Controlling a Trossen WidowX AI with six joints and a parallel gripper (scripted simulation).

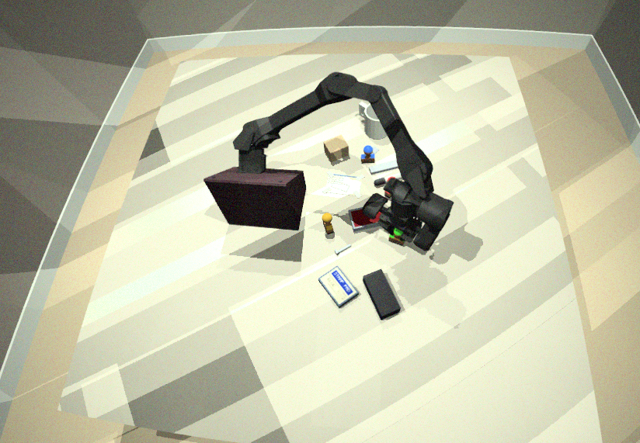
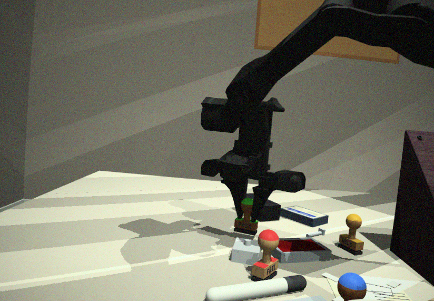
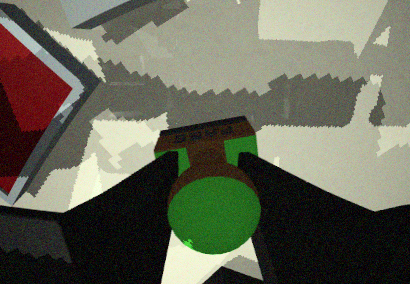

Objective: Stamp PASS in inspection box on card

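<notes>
Now: gripper tip right at the green-knobbed stamp. Round my gripper tip: bolt: 15 cm behind, 3 cm to the right, 2 cm below; grey block: 9 cm to the left, 1 cm below, 1 cm ahead; red ink pad: 8 cm behind, 7 cm to the left, 3 cm below.
</notes>
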